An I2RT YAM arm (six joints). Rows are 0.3 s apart.
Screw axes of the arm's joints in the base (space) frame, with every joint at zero. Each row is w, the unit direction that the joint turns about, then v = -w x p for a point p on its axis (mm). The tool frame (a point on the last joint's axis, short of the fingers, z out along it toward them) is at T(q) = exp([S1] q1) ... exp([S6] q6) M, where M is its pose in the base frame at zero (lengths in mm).
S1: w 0 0 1 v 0 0 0
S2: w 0 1 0 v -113.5 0 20
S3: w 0 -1 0 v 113.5 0 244
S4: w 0 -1 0 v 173.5 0 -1
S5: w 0 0 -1 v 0 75 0
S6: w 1 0 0 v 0 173.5 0
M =
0 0 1 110.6
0 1 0 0
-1 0 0 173.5
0 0 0 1
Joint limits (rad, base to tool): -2.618..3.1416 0..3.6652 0..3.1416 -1.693..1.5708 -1.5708..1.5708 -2.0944..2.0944
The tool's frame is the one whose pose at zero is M.
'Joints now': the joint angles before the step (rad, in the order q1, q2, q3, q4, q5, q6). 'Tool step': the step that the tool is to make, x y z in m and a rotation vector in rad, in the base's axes. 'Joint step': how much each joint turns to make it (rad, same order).
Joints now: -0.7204, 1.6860, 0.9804, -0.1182, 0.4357, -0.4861
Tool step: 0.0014, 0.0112, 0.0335, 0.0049, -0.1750, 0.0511
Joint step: 0.0170, -0.0992, 0.0078, -0.0020, -0.1067, 0.0655
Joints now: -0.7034, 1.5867, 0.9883, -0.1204, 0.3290, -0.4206
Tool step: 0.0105, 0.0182, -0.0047, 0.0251, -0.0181, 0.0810
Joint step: 0.0574, -0.0085, -0.0260, 0.0136, -0.0382, 0.0080
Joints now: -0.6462, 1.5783, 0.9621, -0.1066, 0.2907, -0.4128
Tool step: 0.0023, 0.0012, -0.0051, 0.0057, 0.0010, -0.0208
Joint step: 0.0089, 0.0141, -0.0042, 0.0070, 0.0195, 0.0238
